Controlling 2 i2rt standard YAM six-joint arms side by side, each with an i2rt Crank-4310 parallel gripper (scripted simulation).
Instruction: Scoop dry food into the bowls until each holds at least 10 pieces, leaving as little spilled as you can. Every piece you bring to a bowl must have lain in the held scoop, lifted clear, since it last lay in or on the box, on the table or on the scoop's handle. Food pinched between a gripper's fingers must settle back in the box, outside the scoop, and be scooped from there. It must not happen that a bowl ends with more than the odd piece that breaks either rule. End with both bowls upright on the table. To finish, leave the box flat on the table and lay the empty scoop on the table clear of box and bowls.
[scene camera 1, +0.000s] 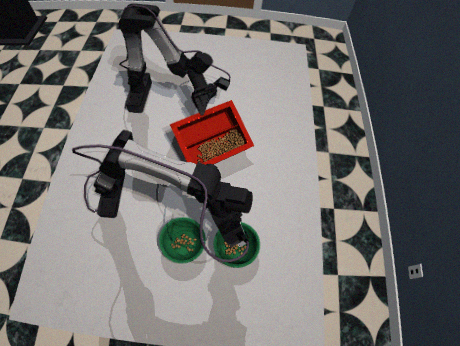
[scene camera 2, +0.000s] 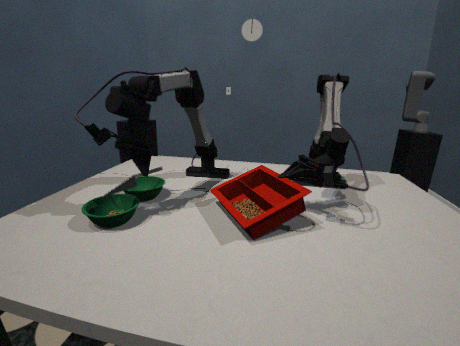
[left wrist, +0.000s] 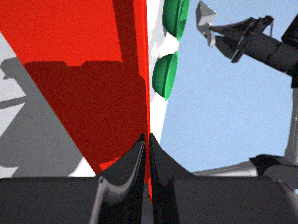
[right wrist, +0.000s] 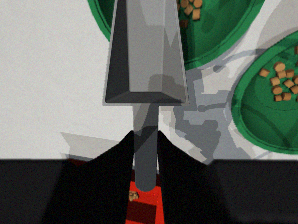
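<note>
Red box (scene camera 2: 261, 185), (scene camera 1: 221, 117), (left wrist: 91, 69). Green bowl (left wrist: 164, 73). Green bowl (scene camera 2: 99, 207). My left gripper (left wrist: 147, 136), (scene camera 2: 278, 178). My right gripper (right wrist: 145, 133), (left wrist: 207, 31), (scene camera 2: 145, 175).
</note>
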